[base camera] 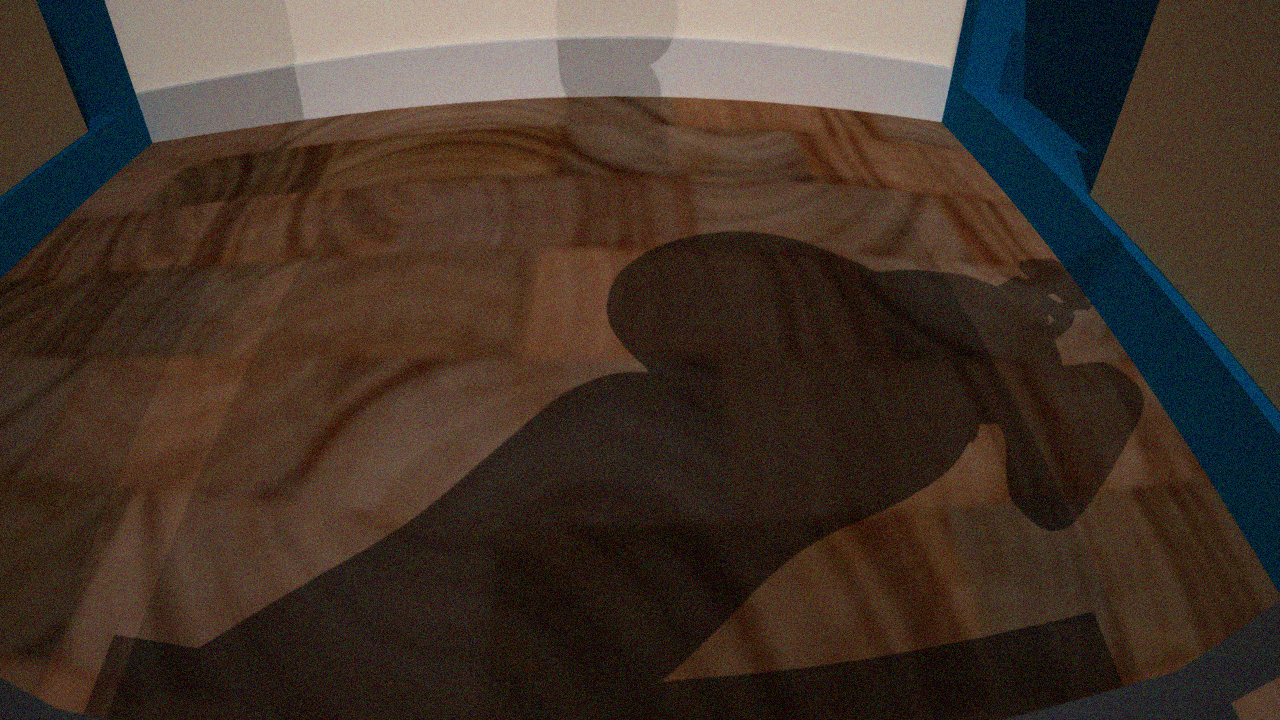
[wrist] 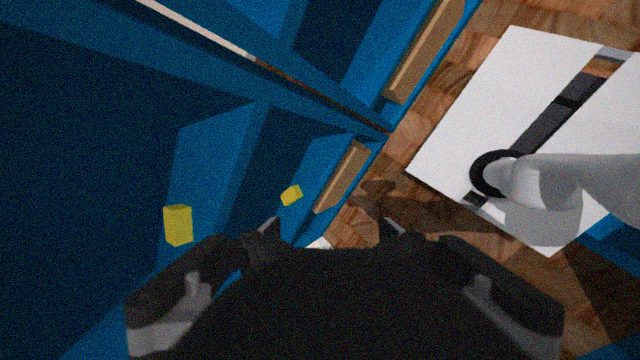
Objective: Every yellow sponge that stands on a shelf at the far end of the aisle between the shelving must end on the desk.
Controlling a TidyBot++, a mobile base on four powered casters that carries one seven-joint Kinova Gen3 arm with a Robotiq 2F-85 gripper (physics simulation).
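Frame: origin at the arm's base, x back, y right, z up, level; millimetres.
Seen in the pictures: gripper, fingertip midpoint: [wrist: 329,228]; arm's base, origin of the base link: [wrist: 500,173].
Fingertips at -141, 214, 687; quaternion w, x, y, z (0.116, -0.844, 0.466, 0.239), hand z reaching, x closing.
Note:
Pixels of each thing's top centre, then the offset from my fingertips to it, as dx, dy, dz. Level surfaces: height alone.
- larger-looking yellow sponge, middle of its top: [wrist: 168,226] -380, +388, -48
- smaller-looking yellow sponge, middle of its top: [wrist: 288,196] -367, +376, -505
- wooden floor, its level: dz -1083
In the wrist view two yellow sponges stand on blue shelving. The larger-looking yellow sponge [wrist: 178,225] is at the left, beyond the left finger. The smaller-looking yellow sponge [wrist: 291,195] is nearer the middle, just above the left fingertip in the picture, on another shelf level. My gripper [wrist: 329,228] is open, with nothing between its fingers. Neither sponge shows in the base camera view. The desk does not show in either view.
Blue shelving [base camera: 1118,241] [wrist: 310,107] borders the aisle, with brown boxes [base camera: 1199,205] [wrist: 342,177] on it. A pale wall [base camera: 429,26] closes the aisle ahead. The white base [wrist: 505,90] and arm [wrist: 595,175] show at the right of the wrist view. The arm's shadow lies on the wooden floor [base camera: 402,313].

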